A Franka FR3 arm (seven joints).
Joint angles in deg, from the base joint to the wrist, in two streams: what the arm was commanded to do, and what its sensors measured. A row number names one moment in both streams.
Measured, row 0:
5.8, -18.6, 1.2, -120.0, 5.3, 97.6, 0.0
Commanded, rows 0 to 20:
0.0, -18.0, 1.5, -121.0, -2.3, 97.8, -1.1
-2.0, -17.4, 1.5, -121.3, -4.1, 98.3, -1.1
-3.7, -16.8, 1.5, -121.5, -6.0, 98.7, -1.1
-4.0, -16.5, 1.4, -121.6, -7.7, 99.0, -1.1
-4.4, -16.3, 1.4, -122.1, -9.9, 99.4, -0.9
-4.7, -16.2, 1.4, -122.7, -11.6, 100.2, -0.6
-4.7, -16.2, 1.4, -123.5, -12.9, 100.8, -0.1
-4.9, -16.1, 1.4, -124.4, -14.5, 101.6, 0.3
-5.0, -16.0, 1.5, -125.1, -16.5, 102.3, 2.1
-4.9, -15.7, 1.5, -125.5, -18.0, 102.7, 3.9
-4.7, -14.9, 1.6, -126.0, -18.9, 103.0, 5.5
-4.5, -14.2, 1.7, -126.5, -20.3, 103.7, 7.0
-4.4, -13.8, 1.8, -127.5, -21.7, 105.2, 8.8
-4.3, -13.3, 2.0, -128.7, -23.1, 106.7, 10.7
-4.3, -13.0, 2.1, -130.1, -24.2, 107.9, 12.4
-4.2, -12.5, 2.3, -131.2, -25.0, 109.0, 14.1
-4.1, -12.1, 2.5, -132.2, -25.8, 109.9, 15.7
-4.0, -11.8, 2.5, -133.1, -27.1, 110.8, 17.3
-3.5, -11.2, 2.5, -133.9, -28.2, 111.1, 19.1
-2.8, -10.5, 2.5, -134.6, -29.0, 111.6, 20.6
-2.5, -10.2, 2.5, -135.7, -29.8, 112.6, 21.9
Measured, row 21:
-3.8, -10.7, 2.3, -132.5, -26.7, 109.9, 17.0
